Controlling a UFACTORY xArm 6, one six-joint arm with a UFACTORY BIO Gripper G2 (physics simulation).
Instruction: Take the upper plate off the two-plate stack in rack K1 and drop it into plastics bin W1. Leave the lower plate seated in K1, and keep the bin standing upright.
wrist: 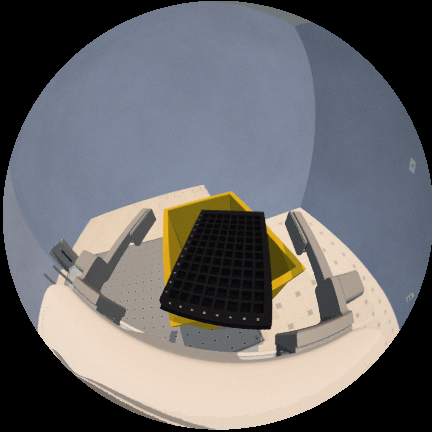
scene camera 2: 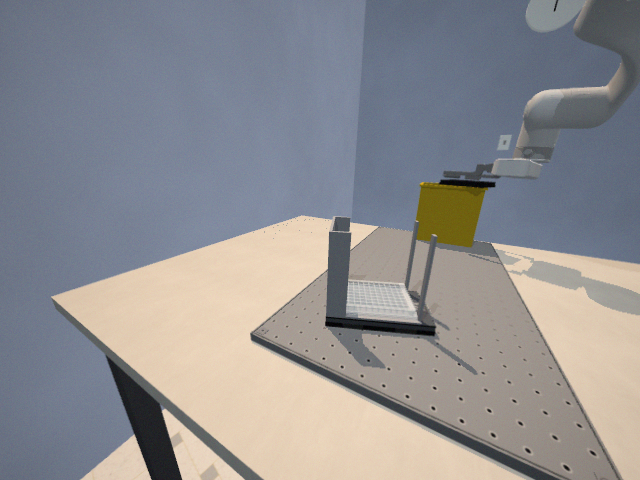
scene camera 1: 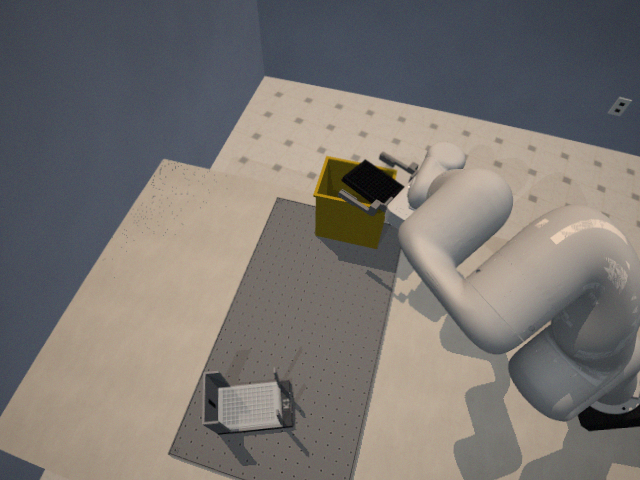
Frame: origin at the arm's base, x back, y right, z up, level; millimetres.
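Seen in the pictures: hand, tool point: (wrist: 213, 229) (scene camera 2: 463, 175) (scene camera 1: 368, 177).
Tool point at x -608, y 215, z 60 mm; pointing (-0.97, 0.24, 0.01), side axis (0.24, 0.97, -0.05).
Note:
Pixels of each thing's top centre, then the offset from my tool point to it. Level surfaces: height alone.
- black upper plate, top centre: (wrist: 224, 248) (scene camera 1: 373, 181) (scene camera 2: 467, 180) dx +13, dy +7, dz -15 mm
- yellow bin W1, top centre: (wrist: 213, 231) (scene camera 1: 356, 182) (scene camera 2: 451, 184) dx -28, dy +0, dz -29 mm
- clear white lower plate, top centre: (scene camera 2: 370, 292) (scene camera 1: 248, 405) (wrist: 72, 275) dx -33, dy -537, dz -175 mm
- rack K1, top centre: (scene camera 2: 384, 225) (scene camera 1: 245, 393) (wrist: 51, 256) dx -24, dy -532, dz -61 mm
- grey perforated board, surface height: dz -209 mm
- pale table, surface height: dz -222 mm
The black upper plate (scene camera 1: 372, 180) (scene camera 2: 467, 183) (wrist: 220, 260) lies across the top of yellow bin W1 (scene camera 1: 348, 222) (scene camera 2: 449, 214) (wrist: 181, 225), resting on its rim, and overhangs the side toward the arm. The bin stands upright. My gripper (scene camera 1: 362, 174) (scene camera 2: 460, 174) (wrist: 220, 214) is open and empty, just above the plate, with its fingers spread to either side of the plate and bin opening. The clear white lower plate (scene camera 1: 249, 405) (scene camera 2: 379, 299) sits flat in rack K1 (scene camera 1: 210, 400) (scene camera 2: 338, 273). Part of the rack also shows at the left of the wrist view.
The grey perforated board (scene camera 1: 310, 310) (scene camera 2: 465, 361) carries the rack at one end and the bin at the other. The rack has a tall grey wall on one side and two thin upright posts (scene camera 2: 428, 273) opposite. The pale table (scene camera 1: 129, 320) (scene camera 2: 206, 289) extends around the board.

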